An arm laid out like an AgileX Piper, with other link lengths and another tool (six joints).
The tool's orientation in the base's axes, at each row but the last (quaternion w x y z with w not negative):
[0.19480, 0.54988, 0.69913, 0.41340]
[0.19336, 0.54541, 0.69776, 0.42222]
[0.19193, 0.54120, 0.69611, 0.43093]
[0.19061, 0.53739, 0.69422, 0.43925]
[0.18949, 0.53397, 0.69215, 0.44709]
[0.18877, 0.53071, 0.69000, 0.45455]
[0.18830, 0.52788, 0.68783, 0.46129]
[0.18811, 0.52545, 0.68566, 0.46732]
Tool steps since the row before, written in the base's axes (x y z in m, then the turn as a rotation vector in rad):
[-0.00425, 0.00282, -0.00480, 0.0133, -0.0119, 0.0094]
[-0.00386, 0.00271, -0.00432, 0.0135, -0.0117, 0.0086]
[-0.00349, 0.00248, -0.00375, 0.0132, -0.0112, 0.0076]
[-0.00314, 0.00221, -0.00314, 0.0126, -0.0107, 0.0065]
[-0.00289, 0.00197, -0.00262, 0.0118, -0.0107, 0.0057]
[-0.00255, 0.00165, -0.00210, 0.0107, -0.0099, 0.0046]
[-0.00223, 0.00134, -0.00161, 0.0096, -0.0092, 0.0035]
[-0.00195, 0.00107, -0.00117, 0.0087, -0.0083, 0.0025]
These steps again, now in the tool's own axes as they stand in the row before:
[0.00310, -0.00624, 0.00073, -0.0136, 0.0149, -0.0001]
[0.00296, -0.00563, 0.00066, -0.0136, 0.0144, 0.0005]
[0.00272, -0.00497, 0.00049, -0.0133, 0.0134, 0.0011]
[0.00247, -0.00429, 0.00028, -0.0128, 0.0122, 0.0014]
[0.00226, -0.00374, 0.00007, -0.0127, 0.0111, 0.0013]
[0.00196, -0.00313, -0.00011, -0.0118, 0.0096, 0.0014]
[0.00167, -0.00255, -0.00027, -0.0111, 0.0081, 0.0014]
[0.00142, -0.00203, -0.00041, -0.0101, 0.0067, 0.0016]

